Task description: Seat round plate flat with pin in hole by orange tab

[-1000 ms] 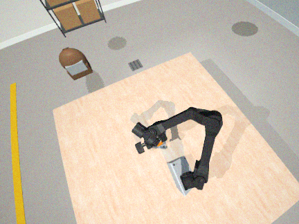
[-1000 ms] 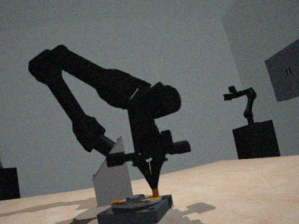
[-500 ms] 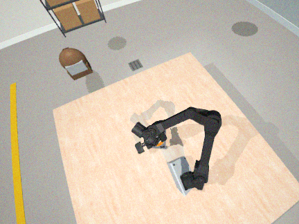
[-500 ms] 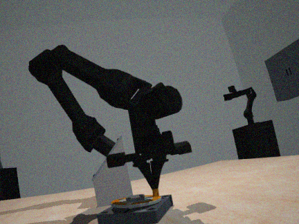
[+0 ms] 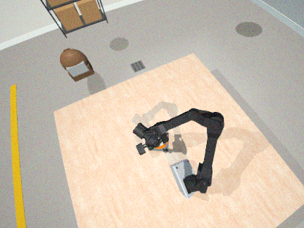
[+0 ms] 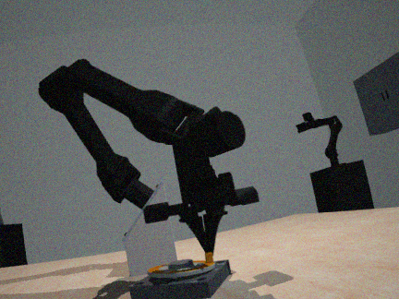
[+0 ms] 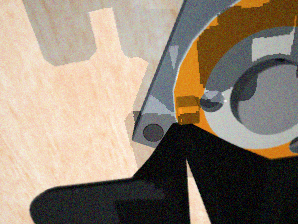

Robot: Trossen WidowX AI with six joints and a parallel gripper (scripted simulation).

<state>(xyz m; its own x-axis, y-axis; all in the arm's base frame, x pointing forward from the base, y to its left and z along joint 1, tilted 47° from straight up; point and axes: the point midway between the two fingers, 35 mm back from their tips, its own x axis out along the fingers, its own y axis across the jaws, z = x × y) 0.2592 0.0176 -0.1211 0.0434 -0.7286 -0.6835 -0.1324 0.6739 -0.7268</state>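
Right now my gripper tip is 50 mm to the left of the square base, 20 mm short of it and 10 mm above it.
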